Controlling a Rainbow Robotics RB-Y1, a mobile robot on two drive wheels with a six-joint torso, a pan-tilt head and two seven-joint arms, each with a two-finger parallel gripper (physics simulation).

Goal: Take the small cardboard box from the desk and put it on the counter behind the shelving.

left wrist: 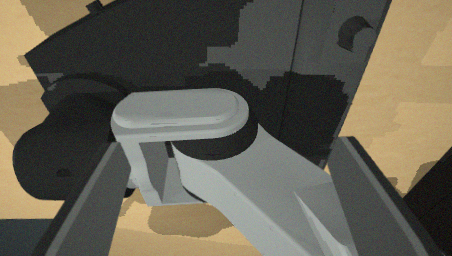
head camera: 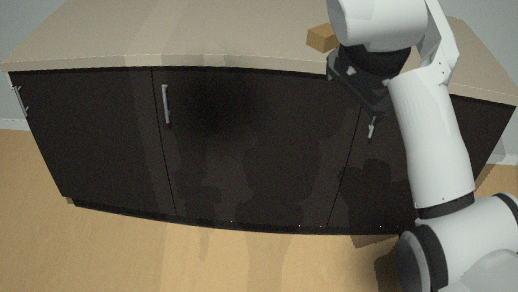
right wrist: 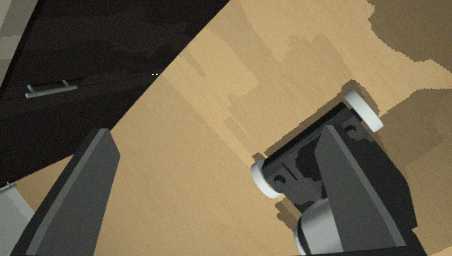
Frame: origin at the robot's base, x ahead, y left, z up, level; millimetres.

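Where they show: left gripper, fingertip midpoint: (left wrist: 229, 152); right gripper, fingertip midpoint: (head camera: 354, 98) (right wrist: 217, 140).
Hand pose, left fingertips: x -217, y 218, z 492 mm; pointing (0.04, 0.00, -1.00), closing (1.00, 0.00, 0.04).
Note:
After its pixels a point has its place.
The small cardboard box (head camera: 321, 38) @[z 954, x 728, y -176 mm] rests on the beige top (head camera: 165, 30) @[z 911, x 844, y 267 mm] of a dark-doored cabinet unit, right of centre in the head view; its right part is hidden by the right arm. It does not show in either wrist view. My right gripper (right wrist: 217, 140) @[z 1048, x 340, y -167 mm] is open and empty, in front of the unit's front edge and nearer to me than the box; its fingers point down over the floor in the right wrist view. My left gripper (left wrist: 229, 152) @[z 492, x -217, y 218 mm] is open and empty, over the robot's own body. No shelving shows.
Dark cabinet doors (head camera: 100, 140) @[z 548, x 734, y 532 mm] with metal handles (head camera: 166, 104) (right wrist: 51, 91) @[z 750, x 689, y 242 mm] face me. The wooden floor (head camera: 115, 250) @[z 1, x 592, y 593 mm] (right wrist: 175, 190) @[z 1, x 238, y 847 mm] lies below. Part of the robot's dark base (right wrist: 390, 175) @[z 169, x -273, y -188 mm] with white wheels shows close to the right gripper's right finger in its wrist view.

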